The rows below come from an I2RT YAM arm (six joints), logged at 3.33 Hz.
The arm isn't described. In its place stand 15 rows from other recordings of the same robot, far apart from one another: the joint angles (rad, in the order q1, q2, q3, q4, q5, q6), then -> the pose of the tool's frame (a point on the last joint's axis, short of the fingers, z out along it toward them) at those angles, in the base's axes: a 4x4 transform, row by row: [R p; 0 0 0 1], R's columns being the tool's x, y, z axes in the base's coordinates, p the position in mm.
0.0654, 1.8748, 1.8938, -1.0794, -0.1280, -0.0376 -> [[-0.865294, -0.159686, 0.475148, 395.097], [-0.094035, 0.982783, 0.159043, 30.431], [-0.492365, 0.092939, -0.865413, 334.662], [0, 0, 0, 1]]
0.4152, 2.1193, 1.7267, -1.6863, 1.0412, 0.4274 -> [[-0.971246, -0.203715, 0.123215, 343.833], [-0.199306, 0.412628, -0.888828, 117.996], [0.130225, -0.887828, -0.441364, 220.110], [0, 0, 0, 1]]
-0.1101, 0.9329, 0.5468, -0.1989, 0.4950, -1.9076 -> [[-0.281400, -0.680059, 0.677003, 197.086], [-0.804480, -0.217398, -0.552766, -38.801], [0.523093, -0.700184, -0.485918, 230.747], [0, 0, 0, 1]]
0.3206, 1.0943, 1.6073, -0.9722, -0.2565, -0.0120 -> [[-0.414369, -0.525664, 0.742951, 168.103], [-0.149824, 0.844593, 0.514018, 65.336], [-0.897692, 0.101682, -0.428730, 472.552], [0, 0, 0, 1]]
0.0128, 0.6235, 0.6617, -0.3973, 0.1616, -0.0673 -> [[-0.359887, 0.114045, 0.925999, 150.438], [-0.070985, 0.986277, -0.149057, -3.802], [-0.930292, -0.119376, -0.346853, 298.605], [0, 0, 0, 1]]
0.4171, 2.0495, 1.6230, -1.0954, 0.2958, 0.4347 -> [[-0.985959, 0.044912, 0.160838, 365.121], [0.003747, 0.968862, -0.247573, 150.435], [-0.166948, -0.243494, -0.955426, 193.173], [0, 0, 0, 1]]
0.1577, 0.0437, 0.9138, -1.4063, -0.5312, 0.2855 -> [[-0.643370, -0.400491, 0.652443, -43.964], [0.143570, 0.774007, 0.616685, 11.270], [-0.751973, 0.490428, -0.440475, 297.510], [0, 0, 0, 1]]
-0.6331, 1.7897, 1.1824, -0.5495, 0.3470, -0.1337 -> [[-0.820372, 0.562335, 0.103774, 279.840], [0.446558, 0.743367, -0.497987, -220.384], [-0.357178, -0.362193, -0.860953, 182.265], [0, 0, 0, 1]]
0.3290, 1.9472, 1.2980, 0.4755, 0.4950, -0.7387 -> [[-0.227631, 0.007038, 0.973722, 433.423], [-0.703802, 0.689875, -0.169517, 130.105], [-0.672940, -0.723894, -0.152083, 240.496], [0, 0, 0, 1]]
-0.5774, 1.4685, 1.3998, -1.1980, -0.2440, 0.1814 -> [[-0.701701, 0.605596, 0.375326, 234.345], [0.666064, 0.744607, 0.043819, -142.401], [-0.252934, 0.280739, -0.925856, 315.596], [0, 0, 0, 1]]
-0.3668, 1.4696, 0.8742, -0.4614, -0.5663, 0.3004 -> [[-0.759769, 0.294411, 0.579719, 269.134], [0.559397, 0.750435, 0.352026, -82.937], [-0.331401, 0.591751, -0.734850, 197.822], [0, 0, 0, 1]]
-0.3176, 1.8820, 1.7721, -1.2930, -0.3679, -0.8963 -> [[-0.767918, -0.585210, 0.260445, 354.409], [-0.514689, 0.805767, 0.292976, -103.026], [-0.381310, 0.090933, -0.919964, 291.877], [0, 0, 0, 1]]
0.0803, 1.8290, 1.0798, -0.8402, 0.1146, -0.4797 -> [[-0.846366, -0.532521, -0.009249, 304.979], [-0.528078, 0.841310, -0.115463, 20.459], [0.069268, -0.092840, -0.993269, 136.479], [0, 0, 0, 1]]
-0.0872, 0.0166, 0.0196, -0.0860, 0.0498, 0.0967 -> [[-0.069034, 0.143738, 0.987205, 109.459], [0.102833, 0.985320, -0.136272, -11.348], [-0.992300, 0.092109, -0.082802, 169.536], [0, 0, 0, 1]]
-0.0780, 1.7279, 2.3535, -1.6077, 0.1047, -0.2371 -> [[-0.837732, -0.063189, 0.542414, 284.361], [-0.168835, 0.974587, -0.147222, -25.957], [-0.519327, -0.214911, -0.827111, 475.366], [0, 0, 0, 1]]
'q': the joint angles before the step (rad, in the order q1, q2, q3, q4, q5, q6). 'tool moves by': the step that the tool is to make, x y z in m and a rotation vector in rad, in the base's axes. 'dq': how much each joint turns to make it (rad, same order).
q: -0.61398, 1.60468, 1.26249, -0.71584, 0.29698, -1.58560
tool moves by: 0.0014, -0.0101, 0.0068, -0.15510, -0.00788, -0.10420
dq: -0.00683, 0.00013, 0.00029, 0.08909, 0.15491, 0.01949
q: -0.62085, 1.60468, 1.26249, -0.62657, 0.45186, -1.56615
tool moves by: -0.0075, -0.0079, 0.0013, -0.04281, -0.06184, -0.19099
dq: -0.02323, -0.00008, 0.00006, -0.00091, 0.09349, 0.15874
